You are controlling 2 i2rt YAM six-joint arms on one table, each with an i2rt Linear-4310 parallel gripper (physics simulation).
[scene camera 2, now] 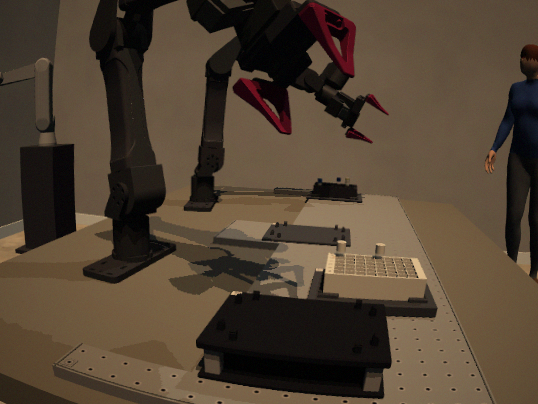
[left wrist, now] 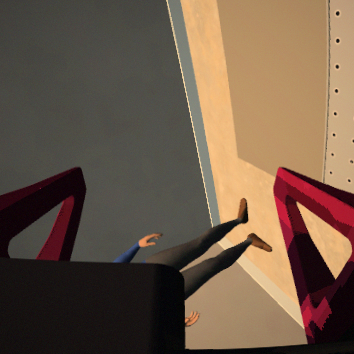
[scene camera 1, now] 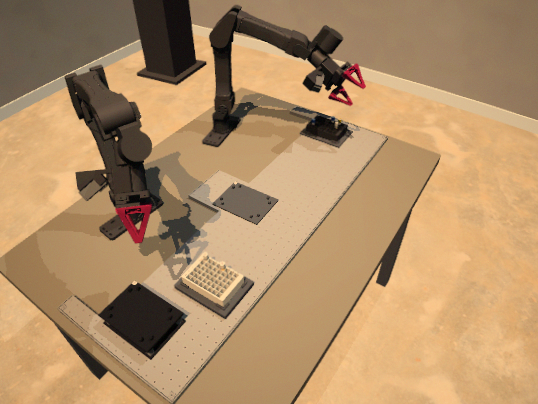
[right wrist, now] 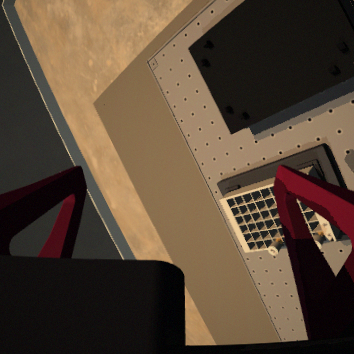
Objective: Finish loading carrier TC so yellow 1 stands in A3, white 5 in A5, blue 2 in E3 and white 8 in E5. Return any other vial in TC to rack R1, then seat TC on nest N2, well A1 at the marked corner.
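Frame: origin at the left arm's base, x right, y ahead, z up, level; millimetres.
Seen in the pictures: left gripper, fingertip midpoint: (scene camera 2: pixel 380 128) (left wrist: pixel 179 177) (scene camera 1: pixel 357 96); right gripper, fingertip midpoint: (scene camera 2: pixel 316 105) (scene camera 1: pixel 138 239) (right wrist: pixel 179 175); left arm's base, origin of the base link: (scene camera 2: pixel 202 203) (scene camera 1: pixel 222 131); right arm's base, origin of the base link: (scene camera 2: pixel 132 261) (scene camera 1: pixel 132 216).
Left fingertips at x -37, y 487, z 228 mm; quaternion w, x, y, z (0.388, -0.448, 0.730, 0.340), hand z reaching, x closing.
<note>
Pixels of each thing's top centre, then the offset from my left fingertips to it.
- white grid carrier, middle of its top: (scene camera 2: pixel 375 265) (right wrist: pixel 271 218) (scene camera 1: pixel 212 276) dx +686, dy -179, dz -170 mm
- dark rack, middle of its top: (scene camera 2: pixel 335 185) (scene camera 1: pixel 327 125) dx -75, dy -109, dz -179 mm
- flat dark nest plate, middle of its top: (scene camera 2: pixel 309 228) (scene camera 1: pixel 245 199) dx +377, dy -233, dz -200 mm
- black raised nest, middle of its top: (scene camera 2: pixel 302 314) (right wrist: pixel 261 54) (scene camera 1: pixel 139 311) dx +844, dy -287, dz -165 mm
The white grid carrier (scene camera 1: pixel 215 280) sits on a dark nest near the front of the perforated plate. It also shows in scene camera 2 (scene camera 2: pixel 373 276), where two pale-capped vials (scene camera 2: pixel 341 246) (scene camera 2: pixel 380 248) stand in its far row. The dark rack (scene camera 1: pixel 327 127) with a few vials stands at the far end, and it also shows in scene camera 2 (scene camera 2: pixel 334 188). My left gripper (scene camera 1: pixel 349 89) is open and empty, high above the rack. My right gripper (scene camera 1: pixel 135 221) is open and empty, above the table left of the carrier. In the right wrist view the carrier (right wrist: pixel 267 218) is partly hidden by a finger.
A flat dark nest plate (scene camera 1: pixel 245 202) lies mid-table. A black raised nest (scene camera 1: pixel 142 318) stands at the near end. A person (scene camera 2: pixel 519 151) stands beyond the table's right side. A dark pillar (scene camera 1: pixel 166 38) stands on the floor behind.
</note>
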